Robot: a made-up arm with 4 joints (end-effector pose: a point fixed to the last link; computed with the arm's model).
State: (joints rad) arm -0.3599 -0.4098 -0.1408 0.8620
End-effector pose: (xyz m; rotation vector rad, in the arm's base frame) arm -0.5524 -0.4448 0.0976 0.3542 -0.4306 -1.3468
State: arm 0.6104 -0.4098 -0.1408 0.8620
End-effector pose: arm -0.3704 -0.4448 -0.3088 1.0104 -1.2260 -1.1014
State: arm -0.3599 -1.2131 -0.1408 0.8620
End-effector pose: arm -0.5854 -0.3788 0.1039 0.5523 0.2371 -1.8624
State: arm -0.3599 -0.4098 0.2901 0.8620
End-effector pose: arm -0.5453 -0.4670 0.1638 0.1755 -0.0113 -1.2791
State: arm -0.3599 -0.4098 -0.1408 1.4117
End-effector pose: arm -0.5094 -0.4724 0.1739 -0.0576 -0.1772 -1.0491
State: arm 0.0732 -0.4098 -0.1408 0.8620
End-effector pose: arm -0.5212 -0.4448 -0.1052 0.6501 -0.7893 -1.2680
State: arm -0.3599 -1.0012 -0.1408 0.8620
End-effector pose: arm -0.5795 -0.3967 0.0971 0.5024 0.0499 -1.7375
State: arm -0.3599 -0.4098 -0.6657 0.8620
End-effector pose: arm -0.5220 -0.4275 0.0198 0.5688 -0.9527 -1.3720
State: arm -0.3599 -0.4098 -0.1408 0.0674
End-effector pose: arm -0.5369 -0.3662 -0.0061 1.0000 -0.8064 -1.7023
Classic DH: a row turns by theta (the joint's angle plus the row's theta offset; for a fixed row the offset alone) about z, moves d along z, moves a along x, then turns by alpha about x. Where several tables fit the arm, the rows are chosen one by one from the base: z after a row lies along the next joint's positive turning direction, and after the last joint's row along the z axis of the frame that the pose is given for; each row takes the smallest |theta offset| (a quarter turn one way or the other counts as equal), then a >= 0, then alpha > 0; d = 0 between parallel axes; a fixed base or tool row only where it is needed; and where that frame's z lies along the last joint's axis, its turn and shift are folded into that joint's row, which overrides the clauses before.
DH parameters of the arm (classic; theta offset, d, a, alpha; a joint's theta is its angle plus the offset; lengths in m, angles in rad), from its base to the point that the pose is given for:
base (fixed): 0 0.067 -0.076 1.5708
joint 1: 1.385 0.1868 -0.141 -1.1251
joint 2: 0 0.3292 0.0648 -2.0165
joint 3: -0.1367 -0.0511 -0.052 0.707
joint 4: -0.0646 -0.0567 -0.1404 0.8648
tool (fixed): -1.5289 0.1242 0 0

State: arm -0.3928 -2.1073 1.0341 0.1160
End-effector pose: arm -0.5734 -0.4419 0.2098 0.6856 2.1198 -2.0236
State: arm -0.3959 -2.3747 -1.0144 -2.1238
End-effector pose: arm -0.3176 -0.3926 -0.0455 0.1210 1.5457 0.5282
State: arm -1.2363 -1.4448 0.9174 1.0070
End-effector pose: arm -0.3268 -0.5304 0.4462 0.0187 2.2257 -1.4066
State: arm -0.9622 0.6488 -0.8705 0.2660
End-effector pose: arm -0.2923 -0.4786 0.1799 1.0703 -1.0699 -0.5007
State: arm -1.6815 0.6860 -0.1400 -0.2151
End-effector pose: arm -0.2132 -0.4714 0.3761 0.5319 -0.1587 -1.0973
